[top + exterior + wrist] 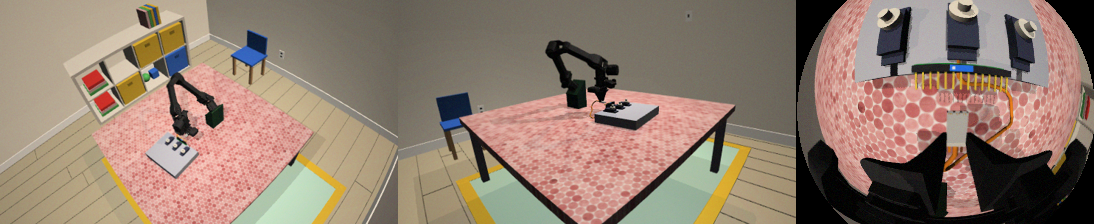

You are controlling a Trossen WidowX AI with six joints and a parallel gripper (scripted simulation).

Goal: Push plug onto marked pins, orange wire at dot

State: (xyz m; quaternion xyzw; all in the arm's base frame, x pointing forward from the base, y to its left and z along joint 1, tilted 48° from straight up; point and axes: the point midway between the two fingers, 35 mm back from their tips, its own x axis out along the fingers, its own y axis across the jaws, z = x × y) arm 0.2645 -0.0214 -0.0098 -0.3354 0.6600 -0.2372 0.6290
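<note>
My gripper tip is 60 mm short of the blue band and 10 mm to the right of it. Round my gripper tip: servo: 110 mm ahead, 20 mm below, 10 mm to the left; grey printed holder: 220 mm ahead, 50 mm below, 30 mm to the left.
</note>
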